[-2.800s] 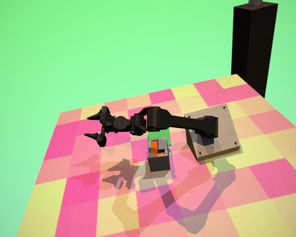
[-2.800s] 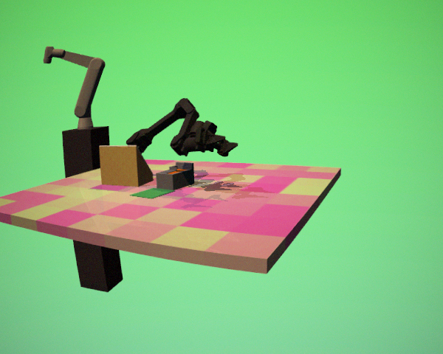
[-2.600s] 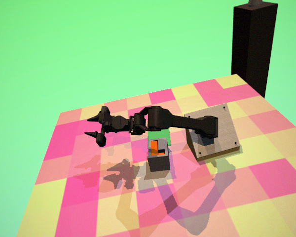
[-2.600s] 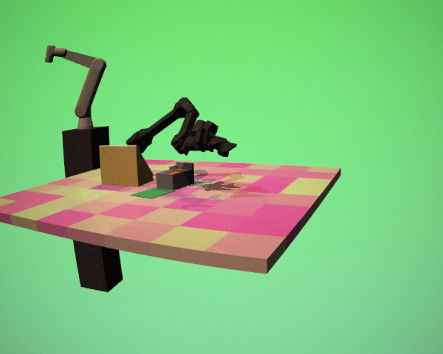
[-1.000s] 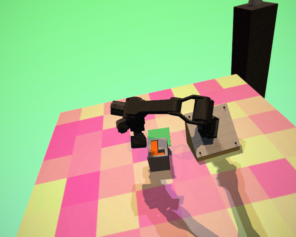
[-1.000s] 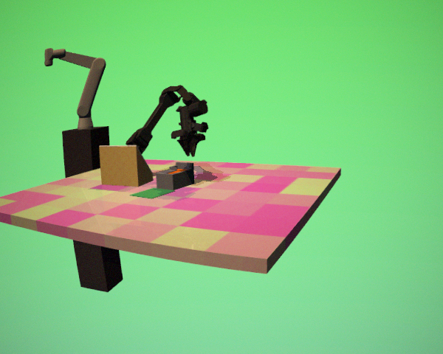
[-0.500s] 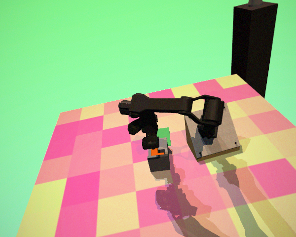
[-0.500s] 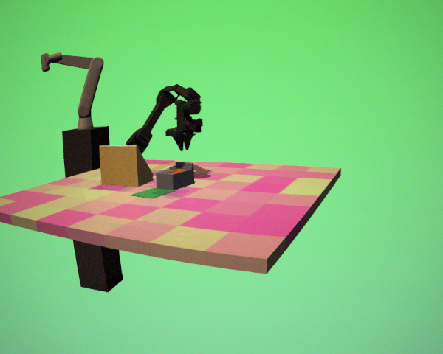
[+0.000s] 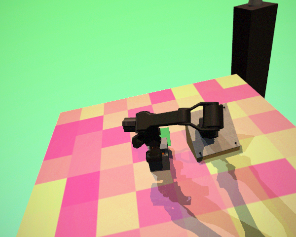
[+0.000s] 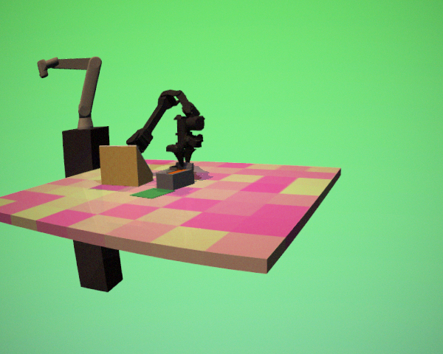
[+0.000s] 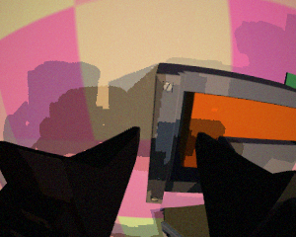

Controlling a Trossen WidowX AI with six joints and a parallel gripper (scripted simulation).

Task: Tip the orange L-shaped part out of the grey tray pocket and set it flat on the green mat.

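The orange L-shaped part lies 2 cm behind my gripper tip, 5 cm to the right of it and 3 cm below it. The rest, counted from my gripper tip: green mat: 7 cm behind, 21 cm to the right, 9 cm below.
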